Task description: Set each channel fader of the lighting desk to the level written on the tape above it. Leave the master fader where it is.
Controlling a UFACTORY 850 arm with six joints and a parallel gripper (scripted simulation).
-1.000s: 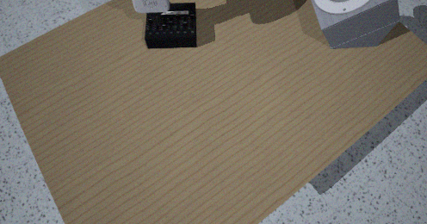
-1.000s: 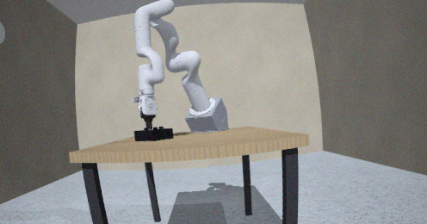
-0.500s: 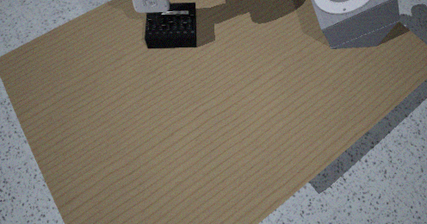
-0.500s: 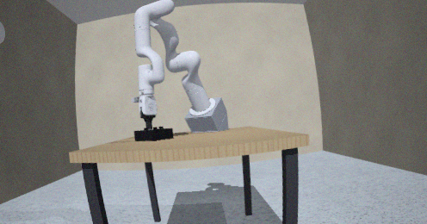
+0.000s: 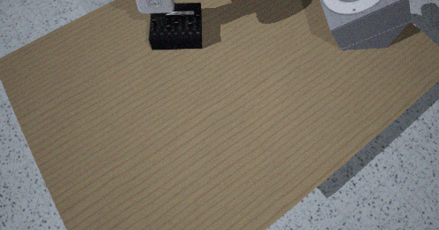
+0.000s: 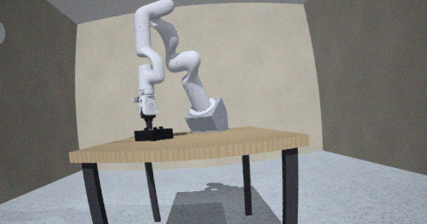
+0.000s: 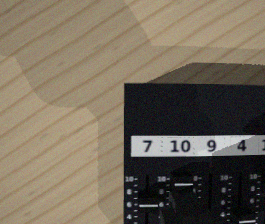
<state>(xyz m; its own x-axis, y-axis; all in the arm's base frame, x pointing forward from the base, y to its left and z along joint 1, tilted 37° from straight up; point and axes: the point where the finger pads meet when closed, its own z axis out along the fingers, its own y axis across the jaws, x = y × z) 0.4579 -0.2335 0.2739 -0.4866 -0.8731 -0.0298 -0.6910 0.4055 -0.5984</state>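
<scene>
My gripper is now 1 cm past the fader 2, 2 cm to the left of it and 2 cm above it. From my hand the other things lie so: fader 1: 1 cm ahead, 2 cm to the right, 2 cm below; fader 3: 1 cm behind, 3 cm to the left, 2 cm below; fader 4: 3 cm behind, 3 cm to the left, 2 cm below.
</scene>
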